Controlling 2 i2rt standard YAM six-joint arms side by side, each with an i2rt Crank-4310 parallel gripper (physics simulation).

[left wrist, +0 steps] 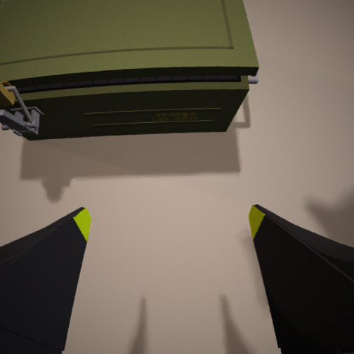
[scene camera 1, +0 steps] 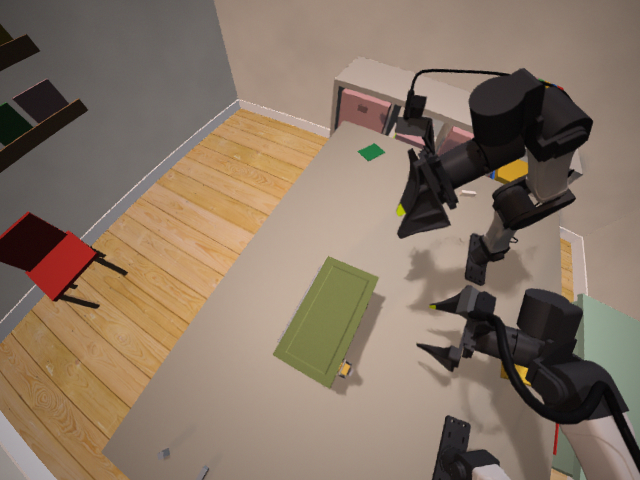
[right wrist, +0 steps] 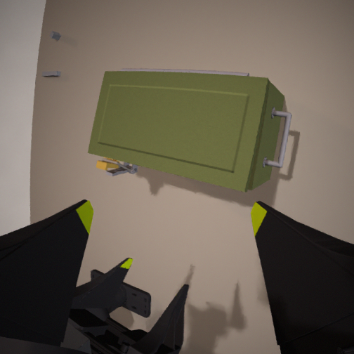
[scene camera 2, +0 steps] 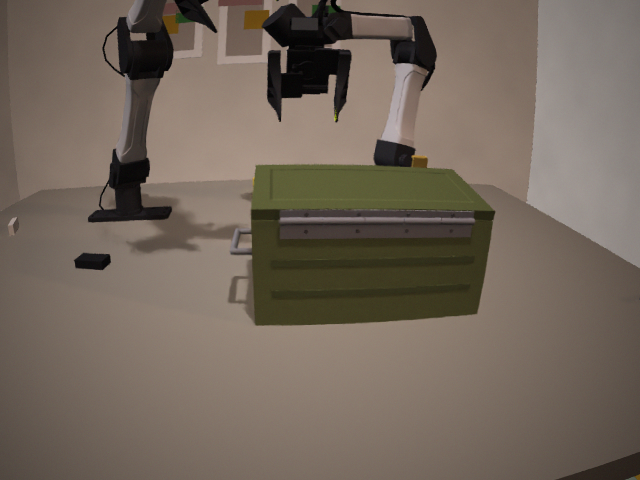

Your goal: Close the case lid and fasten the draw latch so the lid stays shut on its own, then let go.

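Pixels of known places: left gripper, between the fingertips: (scene camera 1: 423, 324) (scene camera 2: 308, 119); right gripper, between the fingertips: (scene camera 1: 397, 223) (scene camera 2: 246, 13); left arm's base, origin of its link: (scene camera 1: 449, 459); right arm's base, origin of its link: (scene camera 1: 476, 258) (scene camera 2: 129, 216).
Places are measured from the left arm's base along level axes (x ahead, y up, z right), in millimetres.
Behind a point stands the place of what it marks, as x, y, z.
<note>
The green case's lid (scene camera 1: 325, 320) {442, 150, 188} (scene camera 2: 361, 186) {447, 149, 217} (left wrist: 120, 30) (right wrist: 172, 125) lies nearly flat over the case body (scene camera 2: 367, 276) {509, 60, 222} (left wrist: 165, 107). A dark gap shows under its front edge in the left wrist view. The draw latch (scene camera 1: 345, 368) {364, 175, 108} (left wrist: 22, 117) (right wrist: 120, 167), grey with a yellow part, sticks out from the case front near one end. Whether its wire loop is hooked, I cannot tell. My left gripper (scene camera 1: 425, 325) {244, 215, 250} (scene camera 2: 308, 120) {244, 215, 250} (left wrist: 169, 210) (right wrist: 156, 270) is open and empty, in front of the case, apart from it. My right gripper (scene camera 1: 400, 222) {387, 371, 357} (right wrist: 171, 205) is open and empty, higher up beyond the case's handle end.
A grey handle (right wrist: 286, 140) sticks out from one case end, and a hinge (scene camera 2: 377, 221) {518, 127, 218} runs along the back. A black block (scene camera 2: 92, 261) {316, 14, 613}, a green sheet (scene camera 1: 371, 151) {530, 2, 968} and small grey pieces (scene camera 1: 163, 453) {677, 25, -265} (right wrist: 51, 74) lie on the table. The two arms stand near each other.
</note>
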